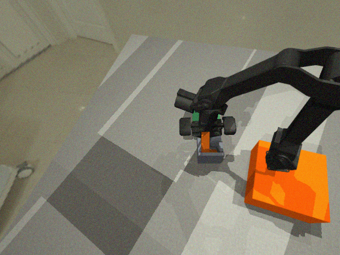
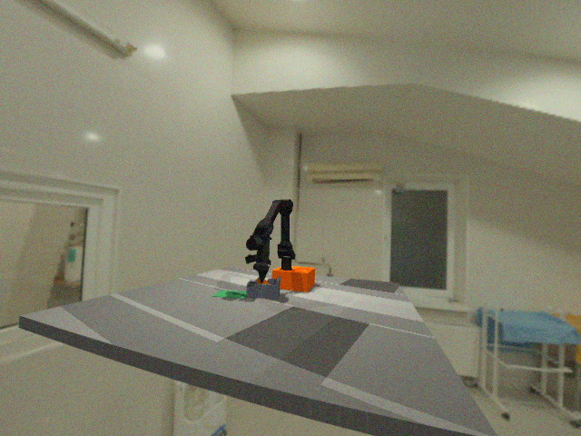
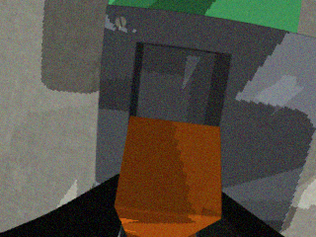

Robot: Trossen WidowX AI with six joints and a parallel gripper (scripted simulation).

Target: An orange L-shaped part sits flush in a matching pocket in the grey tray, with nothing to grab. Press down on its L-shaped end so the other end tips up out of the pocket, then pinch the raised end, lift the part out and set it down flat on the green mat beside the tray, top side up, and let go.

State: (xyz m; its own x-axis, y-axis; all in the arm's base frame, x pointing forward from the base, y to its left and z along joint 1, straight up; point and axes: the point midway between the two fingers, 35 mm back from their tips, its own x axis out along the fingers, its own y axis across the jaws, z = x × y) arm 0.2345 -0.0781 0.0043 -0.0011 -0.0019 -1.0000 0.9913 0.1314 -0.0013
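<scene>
Right now the green mat is 150 mm to the right of my gripper tip and 80 mm below it. From my gripper tip the other things lie so: orange L-shaped part 20 mm behind, 30 mm to the left, 30 mm below.
</scene>
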